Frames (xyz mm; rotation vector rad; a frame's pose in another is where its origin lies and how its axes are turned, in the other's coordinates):
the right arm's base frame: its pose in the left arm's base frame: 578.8 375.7 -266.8 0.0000 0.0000 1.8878
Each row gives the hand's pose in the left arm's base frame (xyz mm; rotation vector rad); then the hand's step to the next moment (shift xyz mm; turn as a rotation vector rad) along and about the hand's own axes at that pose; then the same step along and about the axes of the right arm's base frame.
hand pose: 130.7 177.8 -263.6 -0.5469 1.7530 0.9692
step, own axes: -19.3 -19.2 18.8 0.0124 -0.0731 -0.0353
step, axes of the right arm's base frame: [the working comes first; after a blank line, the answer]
step, axes of the left arm's base frame: 32.0 2.8 7.9 0.0296 -0.0697 -0.0317

-7.3 -31.3 7.9 -0.0755 -0.0064 -0.0317
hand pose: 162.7 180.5 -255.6 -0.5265 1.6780 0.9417
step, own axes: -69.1 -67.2 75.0 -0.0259 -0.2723 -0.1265
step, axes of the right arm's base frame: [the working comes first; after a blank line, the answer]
step, axes of the left arm's base frame: 115.9 12.5 36.4 0.1359 -0.2642 -0.0504

-24.2 -114.1 36.4 -0.2934 -0.0467 -0.0504
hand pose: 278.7 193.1 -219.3 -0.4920 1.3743 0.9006
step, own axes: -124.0 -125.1 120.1 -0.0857 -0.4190 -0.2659
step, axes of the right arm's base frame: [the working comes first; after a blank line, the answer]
step, axes of the left arm's base frame: 178.6 -13.8 115.6 0.1671 -0.4729 -0.0456

-68.8 -165.4 115.6 -0.5014 -0.0114 -0.0456
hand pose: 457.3 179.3 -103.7 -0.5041 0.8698 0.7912
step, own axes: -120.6 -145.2 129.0 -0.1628 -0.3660 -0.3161
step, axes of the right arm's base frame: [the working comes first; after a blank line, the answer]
step, axes of the left arm's base frame: 127.3 -50.6 183.0 0.0709 -0.5051 -0.0142

-87.8 -105.2 183.0 -0.5021 0.0901 -0.0142
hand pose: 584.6 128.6 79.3 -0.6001 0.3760 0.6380
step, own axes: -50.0 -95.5 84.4 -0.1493 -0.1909 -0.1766
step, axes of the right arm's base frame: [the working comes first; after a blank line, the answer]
step, axes of the left arm's base frame: 37.0 -30.9 128.1 -0.0127 -0.2992 0.0157

-40.9 -25.5 128.1 -0.2803 0.1053 0.0157
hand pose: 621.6 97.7 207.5 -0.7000 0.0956 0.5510
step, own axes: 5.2 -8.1 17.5 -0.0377 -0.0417 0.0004
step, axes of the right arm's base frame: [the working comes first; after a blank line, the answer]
step, axes of the left arm's base frame: 6.9 8.3 16.8 -0.0109 -0.0429 0.0347

5.8 -9.1 16.8 -0.0374 0.0237 0.0347
